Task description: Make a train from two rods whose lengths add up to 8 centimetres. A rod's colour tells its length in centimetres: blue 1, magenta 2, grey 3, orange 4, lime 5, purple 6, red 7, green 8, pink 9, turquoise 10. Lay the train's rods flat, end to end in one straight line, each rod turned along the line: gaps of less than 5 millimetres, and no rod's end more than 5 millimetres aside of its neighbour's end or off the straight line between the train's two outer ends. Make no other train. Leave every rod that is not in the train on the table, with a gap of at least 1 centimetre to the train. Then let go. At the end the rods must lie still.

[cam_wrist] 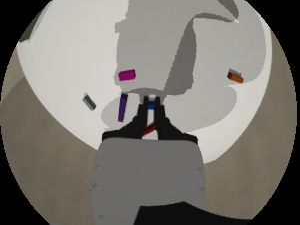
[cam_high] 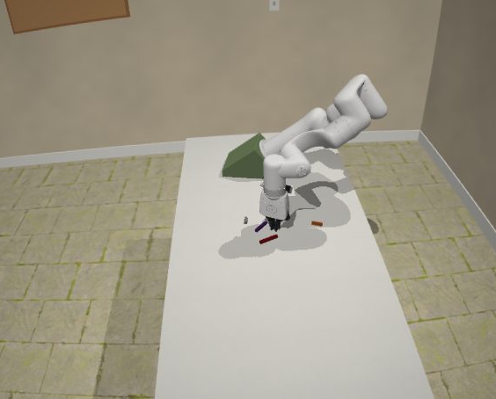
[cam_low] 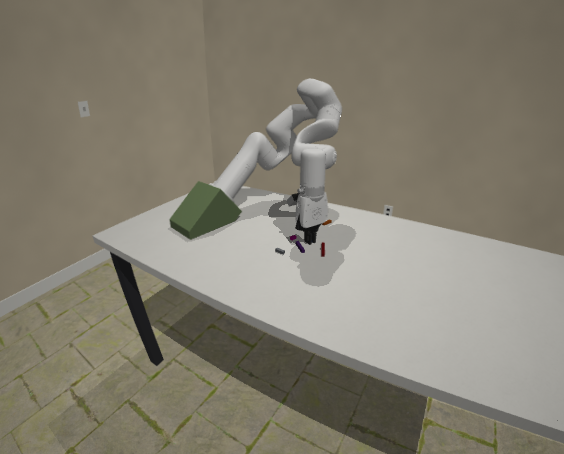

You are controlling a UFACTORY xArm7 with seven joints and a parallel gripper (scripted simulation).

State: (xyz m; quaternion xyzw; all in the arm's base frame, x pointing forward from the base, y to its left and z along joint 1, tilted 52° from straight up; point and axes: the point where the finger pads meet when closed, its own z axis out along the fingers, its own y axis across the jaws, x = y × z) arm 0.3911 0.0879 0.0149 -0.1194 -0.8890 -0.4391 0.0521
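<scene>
Now: hand 20 mm above the blue rod. From my hand the other things lie so: red rod 60 mm ahead, 20 mm to the right, 20 mm below; magenta rod 60 mm behind, 20 mm to the right, 20 mm below; purple rod 50 mm to the right, 20 mm below.
</scene>
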